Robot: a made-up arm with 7 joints.
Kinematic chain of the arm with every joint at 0, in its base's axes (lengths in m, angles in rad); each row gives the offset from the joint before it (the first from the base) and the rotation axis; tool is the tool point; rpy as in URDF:
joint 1: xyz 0 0 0.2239 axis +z
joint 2: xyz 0 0 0 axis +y
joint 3: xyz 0 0 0.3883 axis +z
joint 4: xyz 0.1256 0 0 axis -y
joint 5: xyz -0.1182 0 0.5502 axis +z
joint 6: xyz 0 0 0 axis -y
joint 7: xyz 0.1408 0 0 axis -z
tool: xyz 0 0 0 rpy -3.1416 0 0
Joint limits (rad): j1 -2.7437..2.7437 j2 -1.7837..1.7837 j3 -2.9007..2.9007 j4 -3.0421..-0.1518 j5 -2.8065..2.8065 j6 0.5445..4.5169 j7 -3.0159..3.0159
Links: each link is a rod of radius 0.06 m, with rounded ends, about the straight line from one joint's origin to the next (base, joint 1, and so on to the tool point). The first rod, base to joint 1, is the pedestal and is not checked.
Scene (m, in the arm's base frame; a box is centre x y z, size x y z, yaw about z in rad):
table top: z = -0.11
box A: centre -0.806 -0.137 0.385 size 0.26 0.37 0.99 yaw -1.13
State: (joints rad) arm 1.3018 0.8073 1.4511 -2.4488 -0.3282 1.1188 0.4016
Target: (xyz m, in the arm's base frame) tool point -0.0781 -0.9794 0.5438
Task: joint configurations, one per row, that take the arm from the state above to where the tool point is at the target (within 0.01 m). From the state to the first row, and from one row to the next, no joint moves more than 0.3 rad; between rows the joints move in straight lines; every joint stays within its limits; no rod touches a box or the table.
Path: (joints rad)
1: 1.3450 0.8602 1.5915 -2.1668 -0.4364 1.1272 0.4161
2: 1.3883 0.9130 1.7318 -1.8848 -0.5447 1.1356 0.4306
3: 1.4315 0.9659 1.8722 -1.6027 -0.6529 1.1439 0.4451
4: 1.4748 1.0188 2.0125 -1.3207 -0.7612 1.1523 0.4597
5: 1.5180 1.0716 2.1529 -1.0387 -0.8694 1.1607 0.4742
6: 1.5613 1.1245 2.2932 -0.7567 -0.9776 1.1691 0.4887
7: 1.6045 1.1773 2.4336 -0.4746 -1.0859 1.1775 0.5032
8: 1.6477 1.2302 2.5739 -0.1926 -1.1941 1.1859 0.5177
9: 1.7138 0.9321 2.5411 -0.3706 -1.0499 1.2531 0.4984
10: 1.7800 0.6340 2.5083 -0.5486 -0.9056 1.3203 0.4790
11: 1.8461 0.3360 2.4755 -0.7266 -0.7613 1.3876 0.4597
12: 1.9122 0.0379 2.4428 -0.9046 -0.6171 1.4548 0.4403
13: 1.9783 -0.2602 2.4100 -1.0826 -0.4728 1.5221 0.4210
14: 2.0444 -0.5583 2.3772 -1.2605 -0.3285 1.5893 0.4016

